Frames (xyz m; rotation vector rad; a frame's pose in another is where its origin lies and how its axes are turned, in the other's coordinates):
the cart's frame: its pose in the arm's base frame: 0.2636 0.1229 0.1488 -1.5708 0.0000 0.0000
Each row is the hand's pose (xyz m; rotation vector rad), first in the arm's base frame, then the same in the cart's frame.
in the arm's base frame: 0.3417 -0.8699 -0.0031 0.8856 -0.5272 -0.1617
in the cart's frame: 0.0781 0.1519 -0.9928 2.4046 -0.3254 -0.6133
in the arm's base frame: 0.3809 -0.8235 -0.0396 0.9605 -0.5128 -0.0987
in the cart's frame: 0.1173 0.1884 -0.9464 2.4841 -0.3731 -0.5509
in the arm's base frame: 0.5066 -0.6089 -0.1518 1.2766 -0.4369 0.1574
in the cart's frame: 0.2430 0.3006 -0.7318 2.8070 -0.5637 -0.2651
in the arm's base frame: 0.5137 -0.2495 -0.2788 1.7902 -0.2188 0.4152
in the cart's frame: 0.2501 0.4276 -0.3724 -2.8379 0.5651 -0.1751
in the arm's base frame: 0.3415 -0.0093 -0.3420 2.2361 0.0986 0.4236
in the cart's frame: 0.0779 0.4908 -0.1322 -2.4175 0.2391 -0.3842
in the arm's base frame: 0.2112 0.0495 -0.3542 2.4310 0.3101 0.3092
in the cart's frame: -0.0524 0.5030 -0.0734 -2.2266 -0.0006 -0.4188
